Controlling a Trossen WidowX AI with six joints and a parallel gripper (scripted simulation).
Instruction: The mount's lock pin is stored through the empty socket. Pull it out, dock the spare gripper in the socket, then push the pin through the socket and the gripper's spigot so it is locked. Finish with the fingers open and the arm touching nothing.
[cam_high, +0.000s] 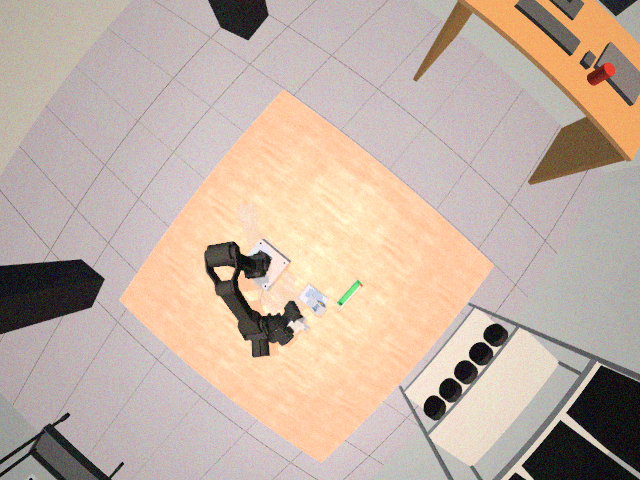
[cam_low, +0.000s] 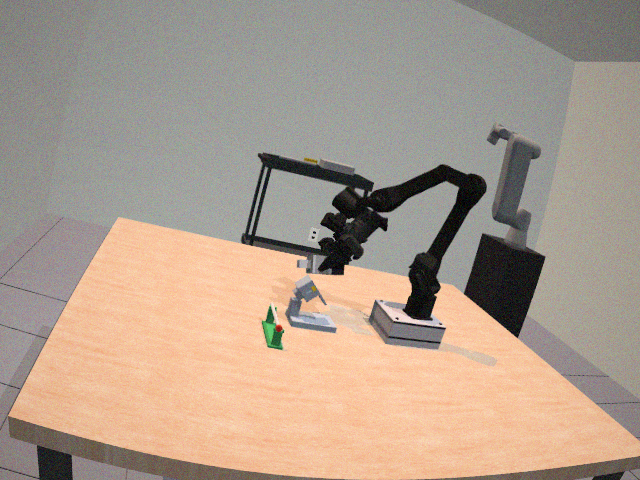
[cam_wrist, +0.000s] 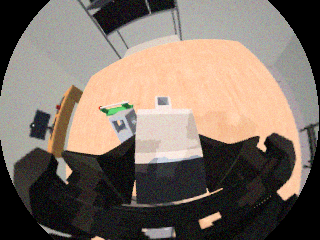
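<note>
Right now the grey mount is 3 cm ahead of my gripper tip, 8 cm to the left of it and 6 cm below it. Round my gripper tip: green cradle (14 cm ahead, 19 cm to the left, 9 cm below); then spare gripper (1 cm behind, 1 cm above).
</note>
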